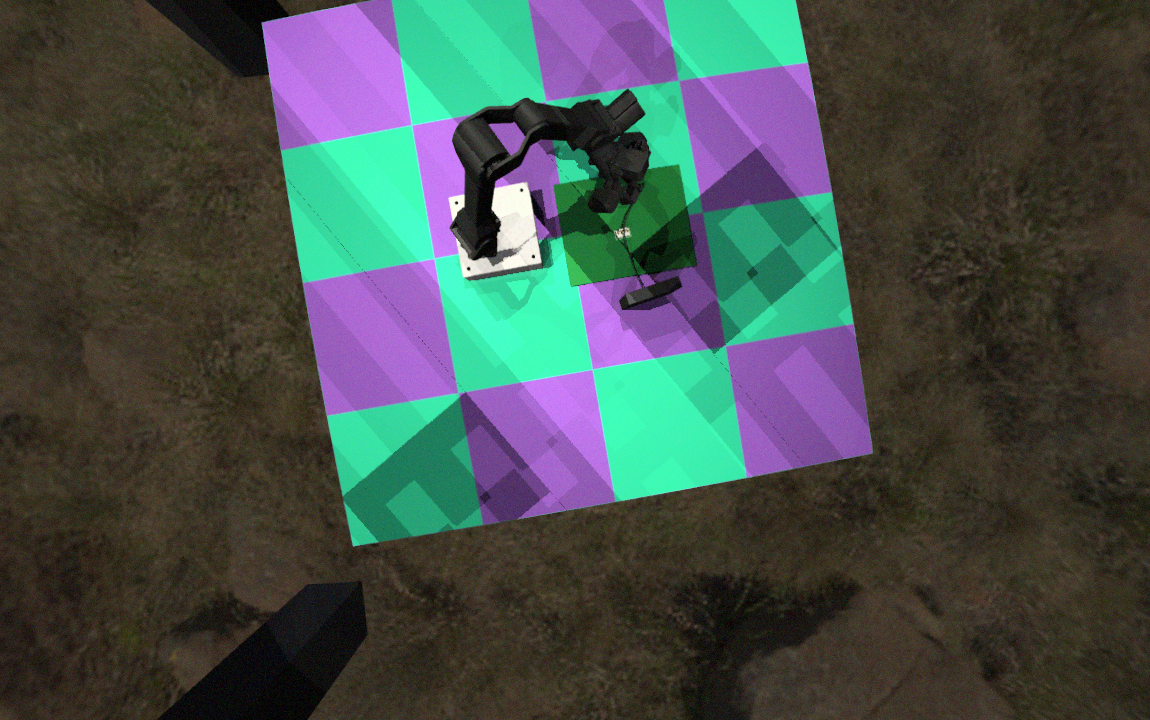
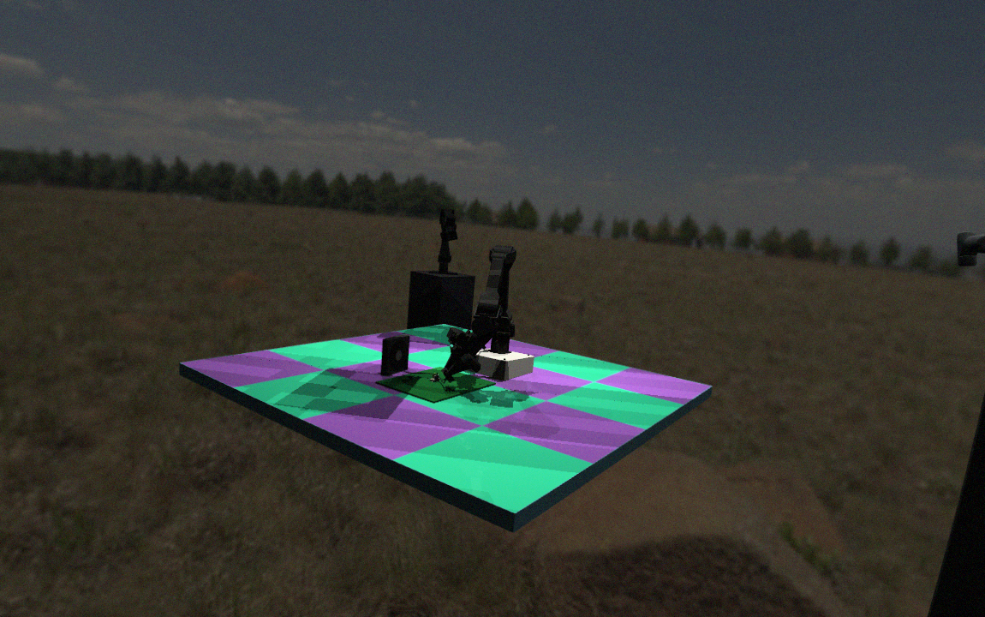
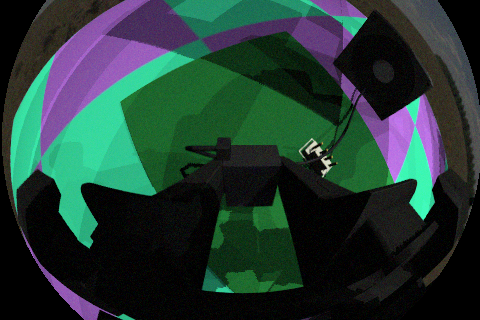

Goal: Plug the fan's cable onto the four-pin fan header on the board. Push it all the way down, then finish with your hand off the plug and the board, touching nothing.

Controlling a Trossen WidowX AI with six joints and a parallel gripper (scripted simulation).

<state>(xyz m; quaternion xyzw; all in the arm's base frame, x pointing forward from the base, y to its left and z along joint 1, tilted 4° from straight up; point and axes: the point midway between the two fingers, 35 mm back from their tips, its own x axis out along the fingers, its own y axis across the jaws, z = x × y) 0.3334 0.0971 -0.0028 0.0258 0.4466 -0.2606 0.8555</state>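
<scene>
My gripper tip is 2 cm past the green board, 5 cm to the left of it and 6 cm above it. Also, from my gripper tip: dark plug (1 cm behind, 1 cm below); four-pin header (3 cm behind, 7 cm to the right, 5 cm below); black fan (1 cm ahead, 21 cm to the right, 1 cm above).
</scene>
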